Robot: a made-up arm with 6 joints. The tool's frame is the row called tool. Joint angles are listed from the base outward. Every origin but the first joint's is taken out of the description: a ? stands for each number. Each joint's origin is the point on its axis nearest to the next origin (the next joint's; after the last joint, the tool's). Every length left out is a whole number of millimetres.
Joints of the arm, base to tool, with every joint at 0 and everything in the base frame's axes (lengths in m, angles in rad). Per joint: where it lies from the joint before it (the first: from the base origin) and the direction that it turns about. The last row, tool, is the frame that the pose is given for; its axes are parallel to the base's.
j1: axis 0 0 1 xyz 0 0 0.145
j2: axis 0 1 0 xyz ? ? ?
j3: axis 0 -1 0 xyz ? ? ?
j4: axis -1 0 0 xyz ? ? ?
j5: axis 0 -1 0 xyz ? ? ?
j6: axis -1 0 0 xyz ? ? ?
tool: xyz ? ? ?
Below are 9 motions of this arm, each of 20 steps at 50 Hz.
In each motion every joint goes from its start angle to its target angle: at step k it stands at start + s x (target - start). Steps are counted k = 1, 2, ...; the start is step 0. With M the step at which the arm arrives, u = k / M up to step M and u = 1 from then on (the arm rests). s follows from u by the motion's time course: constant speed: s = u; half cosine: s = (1 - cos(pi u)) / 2; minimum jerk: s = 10 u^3 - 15 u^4 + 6 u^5.
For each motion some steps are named. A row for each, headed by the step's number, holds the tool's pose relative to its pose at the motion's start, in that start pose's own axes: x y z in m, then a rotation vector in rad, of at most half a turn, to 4 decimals.
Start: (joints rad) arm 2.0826 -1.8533 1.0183 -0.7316 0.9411 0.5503
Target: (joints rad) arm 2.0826 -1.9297 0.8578 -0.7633 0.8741 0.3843
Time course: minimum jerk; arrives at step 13
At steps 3, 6, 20:
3: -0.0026 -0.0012 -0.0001 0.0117 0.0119 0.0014
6: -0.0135 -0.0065 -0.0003 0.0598 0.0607 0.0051
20: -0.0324 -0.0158 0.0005 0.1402 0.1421 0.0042

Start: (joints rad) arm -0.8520 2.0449 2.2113 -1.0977 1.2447 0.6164
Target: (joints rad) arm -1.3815 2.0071 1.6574 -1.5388 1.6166 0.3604
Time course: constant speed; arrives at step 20
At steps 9, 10, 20:
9: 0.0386 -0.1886 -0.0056 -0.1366 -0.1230 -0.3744
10: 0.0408 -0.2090 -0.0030 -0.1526 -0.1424 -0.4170
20: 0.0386 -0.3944 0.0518 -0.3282 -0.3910 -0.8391

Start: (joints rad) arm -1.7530 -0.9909 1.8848 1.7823 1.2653 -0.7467
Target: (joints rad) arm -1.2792 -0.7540 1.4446 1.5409 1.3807 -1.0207
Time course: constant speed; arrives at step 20
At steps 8, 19, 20:
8: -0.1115 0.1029 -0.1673 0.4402 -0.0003 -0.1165
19: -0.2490 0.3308 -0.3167 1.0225 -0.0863 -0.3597
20: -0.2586 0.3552 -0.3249 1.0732 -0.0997 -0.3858

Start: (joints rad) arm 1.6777 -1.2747 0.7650 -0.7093 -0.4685 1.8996
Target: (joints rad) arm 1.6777 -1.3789 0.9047 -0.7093 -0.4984 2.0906
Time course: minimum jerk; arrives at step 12
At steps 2, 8, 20:
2: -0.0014 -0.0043 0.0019 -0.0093 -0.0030 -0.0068
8: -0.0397 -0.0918 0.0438 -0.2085 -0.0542 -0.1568
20: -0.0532 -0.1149 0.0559 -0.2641 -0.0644 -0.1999

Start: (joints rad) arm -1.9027 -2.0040 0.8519 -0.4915 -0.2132 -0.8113
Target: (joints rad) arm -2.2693 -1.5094 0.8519 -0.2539 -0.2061 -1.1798
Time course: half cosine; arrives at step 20
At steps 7, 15, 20:
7: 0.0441 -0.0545 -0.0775 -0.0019 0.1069 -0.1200
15: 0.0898 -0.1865 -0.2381 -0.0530 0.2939 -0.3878
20: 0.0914 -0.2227 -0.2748 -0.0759 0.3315 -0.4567

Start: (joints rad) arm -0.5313 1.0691 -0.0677 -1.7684 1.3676 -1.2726
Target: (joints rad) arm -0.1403 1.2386 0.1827 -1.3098 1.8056 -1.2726
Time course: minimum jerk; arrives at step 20
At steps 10, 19, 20:
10: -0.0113 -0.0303 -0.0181 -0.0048 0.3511 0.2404
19: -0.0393 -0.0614 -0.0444 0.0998 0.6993 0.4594
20: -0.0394 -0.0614 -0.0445 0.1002 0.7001 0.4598

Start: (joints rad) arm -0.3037 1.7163 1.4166 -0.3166 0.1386 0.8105
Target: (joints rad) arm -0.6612 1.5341 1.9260 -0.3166 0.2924 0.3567
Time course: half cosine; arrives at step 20
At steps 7, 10, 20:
7: -0.0043 -0.1123 0.0525 0.1378 -0.1603 -0.1967
10: -0.0267 -0.2068 0.0957 0.2343 -0.3117 -0.3461
20: -0.1347 -0.3991 0.1893 0.3754 -0.6992 -0.6160

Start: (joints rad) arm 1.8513 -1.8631 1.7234 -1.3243 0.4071 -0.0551
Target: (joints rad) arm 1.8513 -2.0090 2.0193 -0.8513 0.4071 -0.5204
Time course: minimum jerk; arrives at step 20
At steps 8, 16, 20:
8: 0.0406 0.0832 0.0320 0.0624 -0.0206 0.1858
16: 0.0808 0.2634 0.1093 0.1722 -0.0424 0.5488
20: 0.0815 0.2807 0.1174 0.1812 -0.0433 0.5821

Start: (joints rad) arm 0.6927 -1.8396 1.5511 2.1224 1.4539 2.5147
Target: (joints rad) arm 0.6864 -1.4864 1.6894 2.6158 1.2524 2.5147
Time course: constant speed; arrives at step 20
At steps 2, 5, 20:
2: 0.0214 -0.0139 0.0111 0.0113 -0.0364 -0.0367
5: 0.0533 -0.0364 0.0271 0.0252 -0.0897 -0.0929
20: 0.2049 -0.1788 0.0908 0.0375 -0.3295 -0.3914

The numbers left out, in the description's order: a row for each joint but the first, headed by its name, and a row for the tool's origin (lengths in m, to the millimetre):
j2: 0 0 0
j3: 0 0 0.303
j4: 0.471 0 0
j5: 0 -0.199 0
j6: 0 0 0
tool: 0 0 0

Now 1 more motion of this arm.
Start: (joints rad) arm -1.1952 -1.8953 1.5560 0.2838 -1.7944 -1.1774
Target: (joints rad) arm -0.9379 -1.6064 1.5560 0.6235 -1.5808 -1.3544
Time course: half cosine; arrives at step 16
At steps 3, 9, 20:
3: 0.0158 -0.0031 0.0096 0.0347 -0.0249 -0.0224
9: 0.1138 -0.0303 0.0633 0.2162 -0.1786 -0.1585
20: 0.1931 -0.0611 0.0986 0.3209 -0.2976 -0.2632

